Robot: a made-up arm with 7 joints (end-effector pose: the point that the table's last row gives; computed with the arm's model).
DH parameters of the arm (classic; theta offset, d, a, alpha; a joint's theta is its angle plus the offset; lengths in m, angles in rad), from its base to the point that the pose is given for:
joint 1: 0 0.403 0 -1.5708
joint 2: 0 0 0 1.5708
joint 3: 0 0.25 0.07 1.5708
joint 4: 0 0 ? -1.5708
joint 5: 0 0.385 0 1.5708
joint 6: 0 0 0.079 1.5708
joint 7: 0 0 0 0
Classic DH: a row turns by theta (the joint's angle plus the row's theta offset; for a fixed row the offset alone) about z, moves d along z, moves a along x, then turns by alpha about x.
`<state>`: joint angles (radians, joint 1 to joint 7).
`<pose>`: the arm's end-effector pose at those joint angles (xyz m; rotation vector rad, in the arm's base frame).
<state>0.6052 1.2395 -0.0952 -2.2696 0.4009 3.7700 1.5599</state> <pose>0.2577 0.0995 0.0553 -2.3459 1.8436 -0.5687</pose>
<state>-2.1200 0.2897 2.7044 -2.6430 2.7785 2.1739 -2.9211</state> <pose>0.2893 0.1845 0.3639 -1.5478 -0.6501 -1.7374</pose>
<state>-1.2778 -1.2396 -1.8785 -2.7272 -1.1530 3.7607 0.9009</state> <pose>-0.2956 -0.0930 0.3629 -0.2739 -1.8172 1.9567</pose>
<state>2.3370 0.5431 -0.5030 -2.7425 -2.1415 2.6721 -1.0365</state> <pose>-0.0588 0.1773 0.1608 -2.0900 1.3818 -0.3290</pose>
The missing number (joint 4, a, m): -0.083
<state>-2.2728 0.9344 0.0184 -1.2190 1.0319 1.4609 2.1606</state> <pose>-0.4221 -0.5242 0.3060 1.3970 1.4159 0.6555</pose>
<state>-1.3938 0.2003 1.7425 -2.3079 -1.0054 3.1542 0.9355</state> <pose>0.3928 0.1932 0.5140 -2.5511 -0.4305 -1.1604</pose>
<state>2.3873 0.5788 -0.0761 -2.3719 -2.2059 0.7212 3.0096</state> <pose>-0.2278 0.3273 0.1699 -0.5745 -0.3524 -1.7747</pose>
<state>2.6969 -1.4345 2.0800 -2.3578 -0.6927 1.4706 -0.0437</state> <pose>-0.1658 -0.3607 0.1859 0.6565 -0.7661 -2.8799</pose>
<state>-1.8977 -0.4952 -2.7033 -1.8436 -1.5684 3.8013 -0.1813</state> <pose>-0.0853 0.4749 0.4470 0.4963 -2.0932 -1.0850</pose>
